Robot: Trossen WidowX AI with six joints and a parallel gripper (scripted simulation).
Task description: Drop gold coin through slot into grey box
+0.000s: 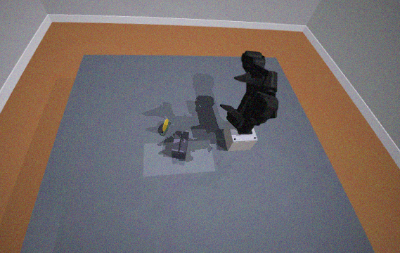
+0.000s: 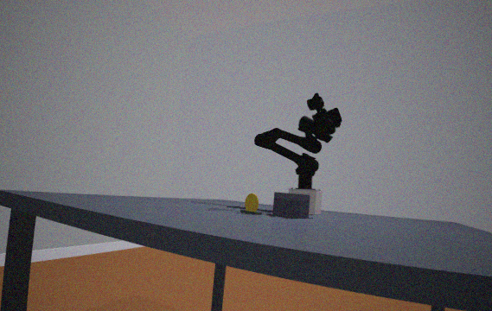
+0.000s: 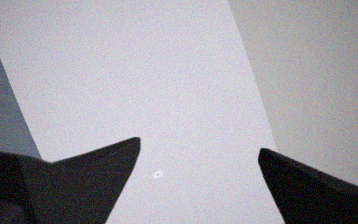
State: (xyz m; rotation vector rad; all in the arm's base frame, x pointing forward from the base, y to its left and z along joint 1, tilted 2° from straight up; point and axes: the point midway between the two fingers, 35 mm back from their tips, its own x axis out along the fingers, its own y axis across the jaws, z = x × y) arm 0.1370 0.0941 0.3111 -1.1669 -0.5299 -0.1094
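The gold coin is 390 mm below my gripper tip, 190 mm ahead of it and 150 mm to the right of it.
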